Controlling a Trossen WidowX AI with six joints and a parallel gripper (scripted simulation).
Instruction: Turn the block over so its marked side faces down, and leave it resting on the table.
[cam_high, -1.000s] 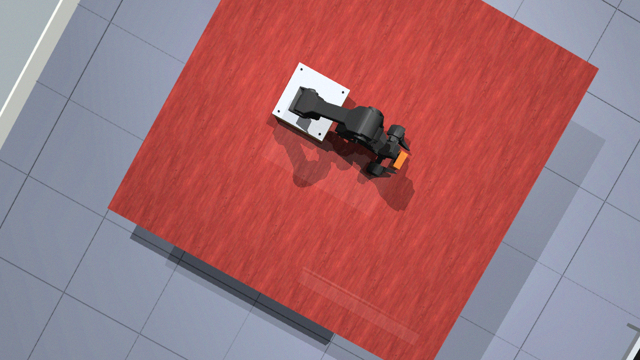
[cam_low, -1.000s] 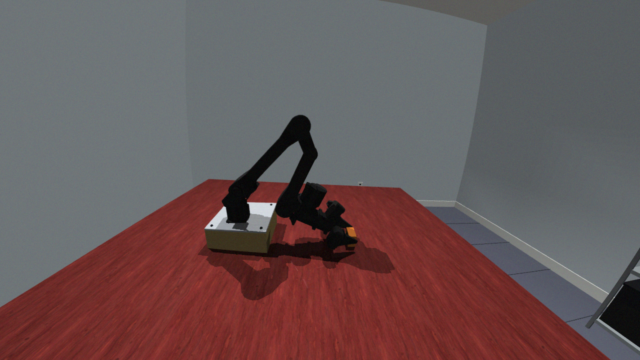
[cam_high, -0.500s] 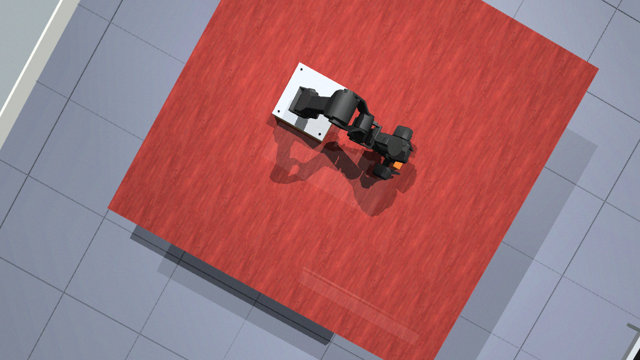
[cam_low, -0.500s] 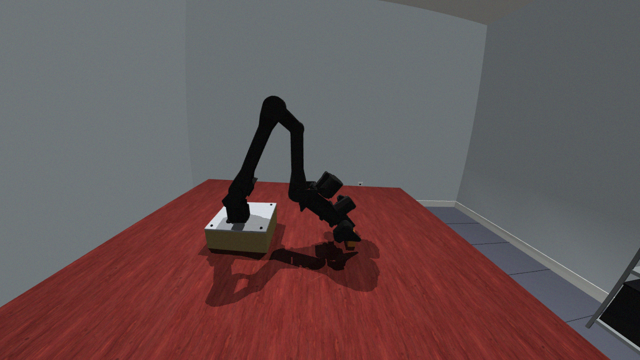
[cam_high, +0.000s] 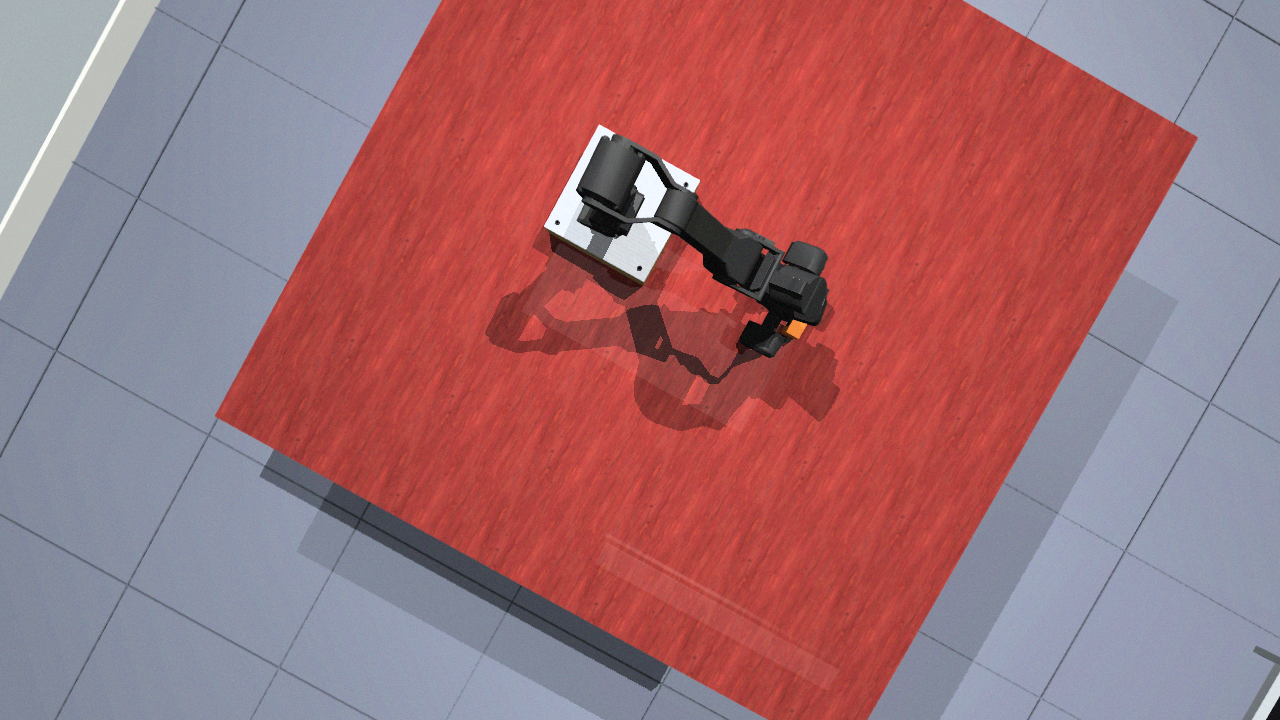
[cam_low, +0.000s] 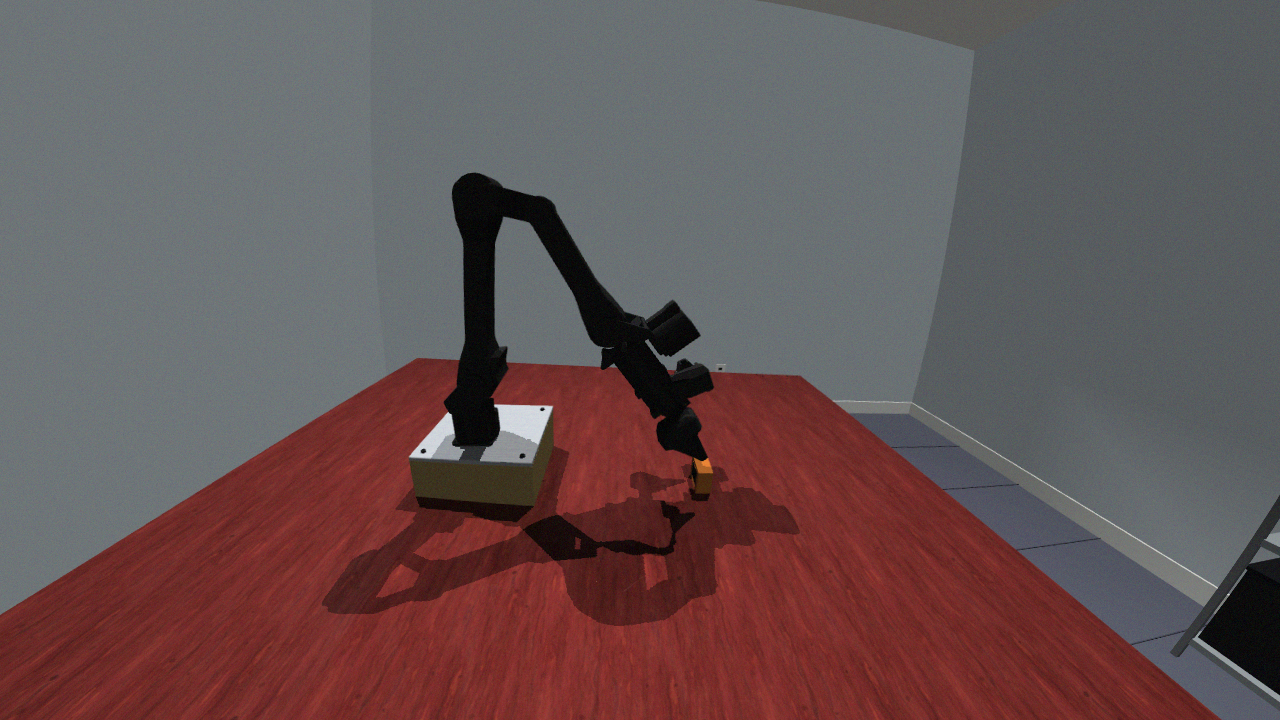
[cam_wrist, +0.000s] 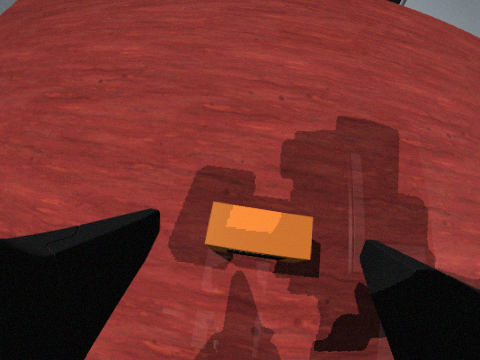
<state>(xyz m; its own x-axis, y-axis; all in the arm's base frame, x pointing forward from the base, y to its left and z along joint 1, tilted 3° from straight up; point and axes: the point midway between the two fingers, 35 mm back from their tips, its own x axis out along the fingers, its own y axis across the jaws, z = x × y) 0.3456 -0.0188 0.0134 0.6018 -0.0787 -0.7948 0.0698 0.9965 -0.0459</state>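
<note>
The orange block lies 50 mm below my gripper tip.
</note>
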